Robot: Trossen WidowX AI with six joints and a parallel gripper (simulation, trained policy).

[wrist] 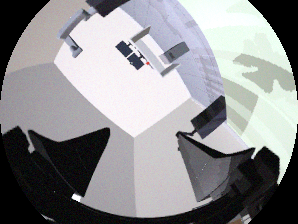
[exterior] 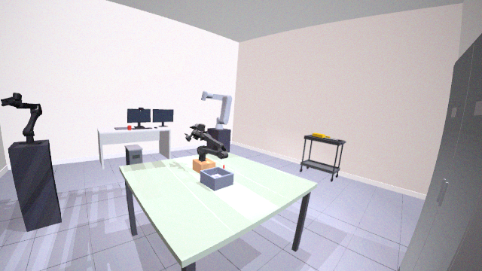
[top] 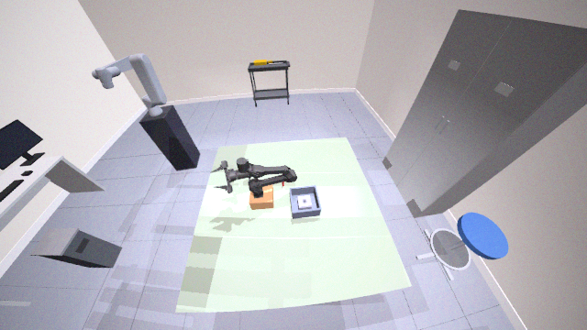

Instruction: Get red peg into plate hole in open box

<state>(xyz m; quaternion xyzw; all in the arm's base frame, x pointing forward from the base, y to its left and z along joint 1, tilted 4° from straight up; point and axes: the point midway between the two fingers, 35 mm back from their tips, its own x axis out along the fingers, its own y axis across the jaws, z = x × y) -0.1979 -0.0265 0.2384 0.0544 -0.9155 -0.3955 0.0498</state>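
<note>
The red peg lies 41 cm ahead of my gripper tip, 30 cm below it and 12 cm to the left of it. From my gripper tip the other things lie so: plate (53 cm ahead, 30 cm below, 8 cm to the right); grey box (53 cm ahead, 32 cm below, 8 cm to the right).
</note>
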